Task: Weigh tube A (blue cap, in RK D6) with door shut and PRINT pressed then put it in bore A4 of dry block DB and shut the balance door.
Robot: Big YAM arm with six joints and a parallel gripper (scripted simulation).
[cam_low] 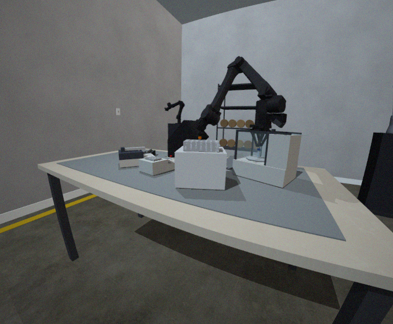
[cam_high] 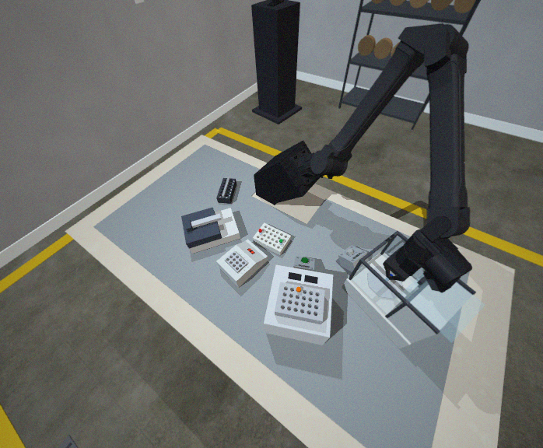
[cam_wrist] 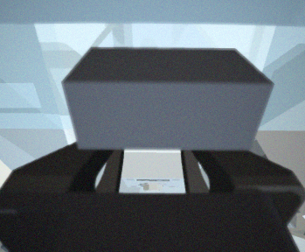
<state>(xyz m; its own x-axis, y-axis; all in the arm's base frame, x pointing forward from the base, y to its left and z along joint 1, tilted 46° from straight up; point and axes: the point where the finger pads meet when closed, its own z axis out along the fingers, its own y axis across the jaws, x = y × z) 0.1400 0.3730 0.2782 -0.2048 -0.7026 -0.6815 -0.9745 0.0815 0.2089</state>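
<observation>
Right now my hand is 70 mm above the octagonal balance pan. Round my hand: mixer block: 260 mm ahead, 150 mm to the right, 10 mm above; dry block DB: 430 mm to the right, 240 mm ahead, 120 mm below; tube rack RK: 420 mm to the right, 130 mm below, 90 mm ahead.
</observation>
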